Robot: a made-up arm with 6 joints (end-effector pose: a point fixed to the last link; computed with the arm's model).
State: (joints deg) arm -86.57 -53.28 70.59 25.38 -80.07 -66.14
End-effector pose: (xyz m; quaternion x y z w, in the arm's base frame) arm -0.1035 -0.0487 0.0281 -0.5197 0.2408 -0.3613 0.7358
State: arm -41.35 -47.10 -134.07 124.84 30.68 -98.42
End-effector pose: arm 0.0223 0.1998 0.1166 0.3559 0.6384 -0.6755 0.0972
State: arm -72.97 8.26 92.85 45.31 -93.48 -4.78
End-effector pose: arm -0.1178 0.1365 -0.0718 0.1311 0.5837 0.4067 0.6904
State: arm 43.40 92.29 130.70 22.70 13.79 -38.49
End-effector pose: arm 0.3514 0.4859 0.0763 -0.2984 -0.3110 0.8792 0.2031
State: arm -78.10 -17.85 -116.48 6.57 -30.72 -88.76
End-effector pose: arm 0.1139 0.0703 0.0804 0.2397 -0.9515 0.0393 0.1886
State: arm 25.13 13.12 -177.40 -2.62 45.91 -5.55
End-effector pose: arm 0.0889 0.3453 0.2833 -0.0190 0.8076 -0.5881 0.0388
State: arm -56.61 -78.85 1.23 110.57 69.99 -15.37
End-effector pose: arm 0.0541 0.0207 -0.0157 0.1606 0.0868 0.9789 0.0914
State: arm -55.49 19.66 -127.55 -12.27 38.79 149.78
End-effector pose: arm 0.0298 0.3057 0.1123 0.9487 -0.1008 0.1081 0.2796
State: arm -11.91 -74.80 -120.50 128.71 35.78 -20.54
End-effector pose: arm 0.0932 0.1476 0.1215 0.3676 0.4027 -0.6323 0.5504
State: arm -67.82 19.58 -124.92 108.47 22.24 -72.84
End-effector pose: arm 0.0290 0.3034 0.1008 -0.7187 -0.6410 0.2420 0.1189
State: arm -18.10 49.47 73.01 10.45 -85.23 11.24
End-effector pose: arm -0.0652 0.4076 0.2569 0.7146 0.5817 -0.0022 0.3887
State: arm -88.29 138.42 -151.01 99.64 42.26 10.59
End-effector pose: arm 0.0891 0.2172 0.2678 -0.6687 0.0475 0.1362 0.7294
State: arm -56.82 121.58 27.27 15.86 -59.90 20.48
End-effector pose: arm 0.2006 0.5436 0.2848 0.7830 -0.1590 -0.2179 0.5605
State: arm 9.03 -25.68 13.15 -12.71 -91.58 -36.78
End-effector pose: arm -0.0952 0.0648 0.3183 -0.2933 0.7837 -0.1229 0.5336
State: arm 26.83 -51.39 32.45 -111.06 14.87 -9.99
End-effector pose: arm -0.0207 0.0338 0.1776 -0.4371 0.1883 -0.5275 0.7037
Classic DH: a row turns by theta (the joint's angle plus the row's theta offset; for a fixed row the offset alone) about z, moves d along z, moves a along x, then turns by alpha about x. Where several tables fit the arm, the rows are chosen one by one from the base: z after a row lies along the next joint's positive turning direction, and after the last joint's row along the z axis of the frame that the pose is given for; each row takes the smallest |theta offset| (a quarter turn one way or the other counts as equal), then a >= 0, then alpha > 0; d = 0 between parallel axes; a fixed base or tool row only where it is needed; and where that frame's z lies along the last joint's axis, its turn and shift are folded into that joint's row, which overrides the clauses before.
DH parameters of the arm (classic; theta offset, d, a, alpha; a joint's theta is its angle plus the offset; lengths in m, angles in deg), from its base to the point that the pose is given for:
base (fixed): 0 0.07 0.15 -90
joint 1: 3.69 0.2089 0.0386 -92.91
joint 2: 19.69 -0.0496 -0.1881 66.06
joint 3: -2.82 -0.0747 -0.0253 117.89
joint 4: 18.36 0.02 -0.01 90
joint 5: 0 0.02 -0.05 -90
joint 6: -63.43 0 0.0224 0
tool (fixed): 63.43 -0.14 0 0

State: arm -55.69 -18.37 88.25 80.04 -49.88 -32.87
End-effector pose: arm -0.0733 0.0302 -0.0651 -0.0802 0.3615 0.3484 0.8611
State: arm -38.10 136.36 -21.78 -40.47 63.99 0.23
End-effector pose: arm 0.2049 0.3640 0.1291 0.4088 0.1637 0.8974 0.0288
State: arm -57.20 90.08 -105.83 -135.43 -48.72 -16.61
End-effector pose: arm 0.2524 0.3978 0.2121 0.6542 -0.6606 -0.3682 0.0115
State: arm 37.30 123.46 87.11 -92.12 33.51 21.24
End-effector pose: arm 0.4136 0.4384 -0.0320 -0.0049 -0.4388 0.8094 0.3902
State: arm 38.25 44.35 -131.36 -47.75 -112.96 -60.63
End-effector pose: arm -0.0582 0.2851 0.1460 -0.3664 0.2117 -0.5676 0.7062
